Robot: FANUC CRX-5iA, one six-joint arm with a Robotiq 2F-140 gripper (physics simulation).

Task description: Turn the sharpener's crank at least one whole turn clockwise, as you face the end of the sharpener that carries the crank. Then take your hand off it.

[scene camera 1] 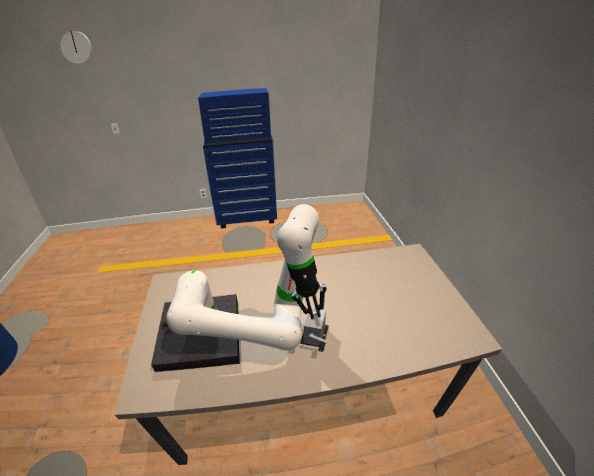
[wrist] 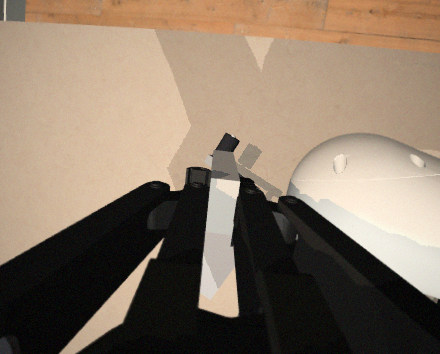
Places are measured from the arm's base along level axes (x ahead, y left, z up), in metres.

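Pixels of known places: gripper, fingertip midpoint: (scene camera 1: 317, 323) (wrist: 220, 169).
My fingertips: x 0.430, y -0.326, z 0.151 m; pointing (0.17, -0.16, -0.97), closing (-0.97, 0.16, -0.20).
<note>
Behind a point stands the place of what it marks.
The sharpener (scene camera 1: 313, 336) {x 0.427, y -0.295, z 0.035 m}, a small dark and light grey block, stands on the table right of the arm's elbow in the scene view. Its crank (scene camera 1: 317, 339) {x 0.440, y -0.309, z 0.026 m} is on the side nearest that camera. In the wrist view the crank's black knob (wrist: 228, 142) {x 0.443, y -0.346, z 0.019 m} shows just beyond the fingertips, with a bit of its light arm beside it; the gripper hides most of the sharpener. My gripper (scene camera 1: 319, 321) {x 0.430, y -0.326, z 0.151 m} (wrist: 220, 169) {x 0.430, y -0.326, z 0.151 m} is shut and empty, pointing down over the sharpener. Whether the fingertips touch it or the crank I cannot tell.
The robot's black base plate (scene camera 1: 227, 354) {x 0.070, y -0.241, z 0.003 m} lies on the left part of the table (scene camera 1: 400, 310) {x 0.915, y -0.249, z -0.056 m}. The white arm (scene camera 1: 240, 327) {x 0.146, y -0.259, z 0.171 m} (wrist: 365, 175) {x 0.324, y -0.319, z 0.145 m} bends close beside the sharpener's left. A blue drawer cabinet (scene camera 1: 241, 177) stands at the back wall.
</note>
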